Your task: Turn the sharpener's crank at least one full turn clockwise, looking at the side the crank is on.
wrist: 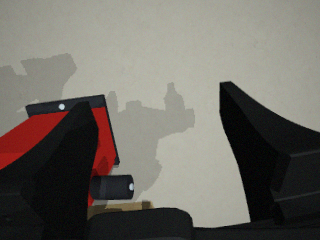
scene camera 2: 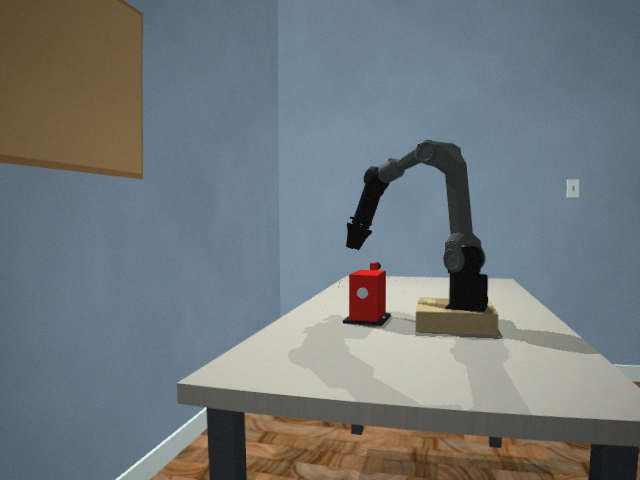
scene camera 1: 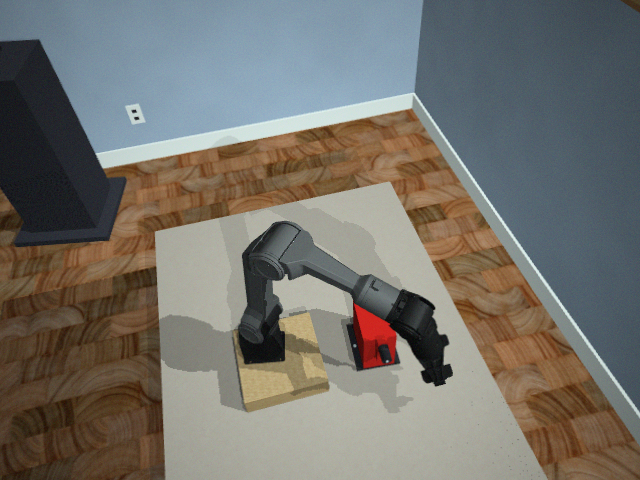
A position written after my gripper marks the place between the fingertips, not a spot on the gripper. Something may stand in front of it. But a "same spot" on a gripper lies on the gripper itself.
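My gripper is there in scene camera 2 (352,248), and I find it in the wrist view and in scene camera 1 too. On my gripper, (wrist: 269,150) and (scene camera 1: 447,364) are the same spot.
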